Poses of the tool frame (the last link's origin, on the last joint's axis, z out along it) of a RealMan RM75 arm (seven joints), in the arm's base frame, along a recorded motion.
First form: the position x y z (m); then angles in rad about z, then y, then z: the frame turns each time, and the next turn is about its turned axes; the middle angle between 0 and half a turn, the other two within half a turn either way.
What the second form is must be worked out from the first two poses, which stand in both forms.
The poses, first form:
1: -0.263 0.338 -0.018 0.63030 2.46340 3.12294
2: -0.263 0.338 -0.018 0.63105 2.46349 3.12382
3: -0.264 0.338 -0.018 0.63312 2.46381 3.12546
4: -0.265 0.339 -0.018 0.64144 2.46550 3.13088
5: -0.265 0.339 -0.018 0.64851 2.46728 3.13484
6: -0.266 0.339 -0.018 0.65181 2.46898 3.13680
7: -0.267 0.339 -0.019 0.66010 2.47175 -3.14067
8: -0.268 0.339 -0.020 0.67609 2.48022 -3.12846
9: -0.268 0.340 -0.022 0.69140 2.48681 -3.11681
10: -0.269 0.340 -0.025 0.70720 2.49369 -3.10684
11: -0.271 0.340 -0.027 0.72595 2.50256 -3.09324
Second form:
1: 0.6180 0.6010 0.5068 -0.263; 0.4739 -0.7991 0.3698 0.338; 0.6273 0.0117 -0.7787 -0.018; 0 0 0 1
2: 0.6182 0.6011 0.5065 -0.263; 0.4737 -0.7991 0.3701 0.338; 0.6272 0.0111 -0.7788 -0.018; 0 0 0 1
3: 0.6184 0.6017 0.5055 -0.264; 0.4738 -0.7986 0.3710 0.338; 0.6270 0.0101 -0.7790 -0.018; 0 0 0 1
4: 0.6185 0.6050 0.5014 -0.265; 0.4753 -0.7962 0.3744 0.339; 0.6257 0.0067 -0.7800 -0.018; 0 0 0 1
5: 0.6185 0.6082 0.4976 -0.265; 0.4772 -0.7938 0.3771 0.339; 0.6243 0.0042 -0.7811 -0.018; 0 0 0 1
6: 0.6189 0.6096 0.4953 -0.266; 0.4783 -0.7927 0.3779 0.339; 0.6230 0.0030 -0.7822 -0.018; 0 0 0 1
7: 0.6198 0.6126 0.4904 -0.267; 0.4800 -0.7904 0.3807 0.339; 0.6209 -0.0006 -0.7839 -0.019; 0 0 0 1
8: 0.6237 0.6176 0.4791 -0.268; 0.4835 -0.7864 0.3843 0.339; 0.6141 -0.0081 -0.7891 -0.020; 0 0 0 1
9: 0.6266 0.6223 0.4691 -0.268; 0.4865 -0.7826 0.3883 0.340; 0.6088 -0.0151 -0.7932 -0.022; 0 0 0 1
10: 0.6283 0.6283 0.4588 -0.269; 0.4913 -0.7777 0.3921 0.340; 0.6032 -0.0210 -0.7974 -0.025; 0 0 0 1
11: 0.6317 0.6341 0.4460 -0.271; 0.4961 -0.7727 0.3959 0.340; 0.5957 -0.0288 -0.8027 -0.027; 0 0 0 1
